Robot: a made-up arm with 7 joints.
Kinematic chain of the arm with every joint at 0, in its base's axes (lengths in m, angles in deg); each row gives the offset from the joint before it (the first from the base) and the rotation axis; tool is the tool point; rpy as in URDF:
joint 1: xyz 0 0 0.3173 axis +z
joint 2: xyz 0 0 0 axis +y
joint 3: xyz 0 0 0.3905 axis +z
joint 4: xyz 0.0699 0 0 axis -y
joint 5: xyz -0.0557 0 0.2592 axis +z
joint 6: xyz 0 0 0 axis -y
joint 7: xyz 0.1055 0 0 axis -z
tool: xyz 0 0 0 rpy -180 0 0
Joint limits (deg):
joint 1: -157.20..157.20
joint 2: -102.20..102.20
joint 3: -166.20..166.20
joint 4: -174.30..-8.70
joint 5: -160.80..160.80
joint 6: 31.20..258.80
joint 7: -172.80..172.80
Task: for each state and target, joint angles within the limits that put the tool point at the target. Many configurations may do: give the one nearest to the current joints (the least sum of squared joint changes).
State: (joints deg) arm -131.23 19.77 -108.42 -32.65 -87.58 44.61 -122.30
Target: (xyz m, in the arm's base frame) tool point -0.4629 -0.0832 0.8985
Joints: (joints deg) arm -143.86 42.73 -98.34 -33.25 -89.58 59.84 -122.30
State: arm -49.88 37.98 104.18 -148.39 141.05 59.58 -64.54
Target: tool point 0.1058 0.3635 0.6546
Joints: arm -33.35 17.81 115.19 -123.08 142.88 56.21 -64.54
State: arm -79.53 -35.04 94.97 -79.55 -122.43 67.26 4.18
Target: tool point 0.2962 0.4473 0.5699
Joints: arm -69.98 -41.75 103.11 -99.97 -120.77 70.70 4.18
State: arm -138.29 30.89 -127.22 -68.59 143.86 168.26 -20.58
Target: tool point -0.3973 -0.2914 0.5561
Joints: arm -105.78 75.25 -104.80 -71.68 151.58 180.50 -20.58
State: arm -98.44 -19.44 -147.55 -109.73 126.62 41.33 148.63
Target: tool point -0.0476 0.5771 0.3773
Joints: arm -106.34 -40.99 -158.38 -105.56 129.17 45.23 148.63
